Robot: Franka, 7 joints.
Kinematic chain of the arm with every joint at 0, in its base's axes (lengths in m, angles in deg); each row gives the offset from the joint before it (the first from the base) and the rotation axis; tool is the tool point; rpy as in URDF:
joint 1: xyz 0 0 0.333 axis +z
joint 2: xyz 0 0 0 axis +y
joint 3: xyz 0 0 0.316 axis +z
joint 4: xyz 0.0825 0 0 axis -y
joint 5: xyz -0.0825 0 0.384 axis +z
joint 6: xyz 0 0 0 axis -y
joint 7: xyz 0.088 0 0 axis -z
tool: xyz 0 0 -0.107 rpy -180 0 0
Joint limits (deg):
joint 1: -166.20..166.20
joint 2: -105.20..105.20
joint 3: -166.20..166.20
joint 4: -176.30..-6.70
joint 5: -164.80..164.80
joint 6: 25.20..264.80
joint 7: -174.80..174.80
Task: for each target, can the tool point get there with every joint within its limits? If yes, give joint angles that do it. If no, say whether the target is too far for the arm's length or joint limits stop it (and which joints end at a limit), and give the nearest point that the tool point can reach.
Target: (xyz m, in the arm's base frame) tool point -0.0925 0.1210 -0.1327
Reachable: yes | joints 123.98 73.90 10.22 -143.98 -130.25 93.12 -123.01
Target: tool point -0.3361 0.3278 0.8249
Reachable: yes | joints 113.32 -9.60 6.16 -92.04 103.64 74.42 -48.92
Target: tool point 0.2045 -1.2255 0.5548
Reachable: no: too far | nearest point 0.1390 -0.8330 0.4838 | short by 0.404 m
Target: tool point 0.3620 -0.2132 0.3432
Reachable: yes | joints 54.87 -59.08 -70.29 -147.79 86.29 198.07 109.14
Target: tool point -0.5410 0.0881 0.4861
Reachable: yes | joints -101.20 33.37 -89.80 -130.34 -139.66 88.75 57.71
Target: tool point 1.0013 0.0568 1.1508
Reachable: no: too far | nearest point 0.6638 0.0377 0.8752 | short by 0.436 m
